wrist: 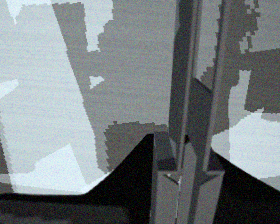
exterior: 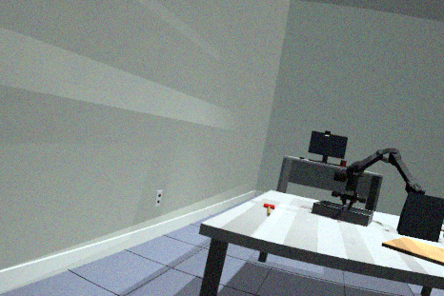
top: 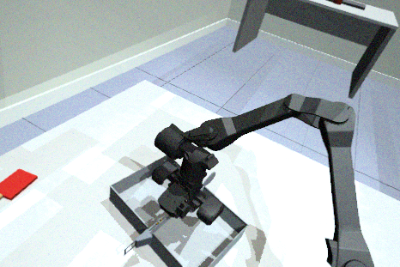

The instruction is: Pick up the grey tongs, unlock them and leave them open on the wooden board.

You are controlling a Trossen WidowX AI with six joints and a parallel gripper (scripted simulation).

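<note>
The grey roasting tin is 10 mm ahead of my gripper tip. Also, from my gripper tip: yellow lock piece (80 mm to the left, 40 mm above, 10 mm ahead); then wooden board (480 mm to the left, 370 mm behind, 20 mm below); then red object (370 mm ahead, 240 mm to the left, 20 mm below).
</note>
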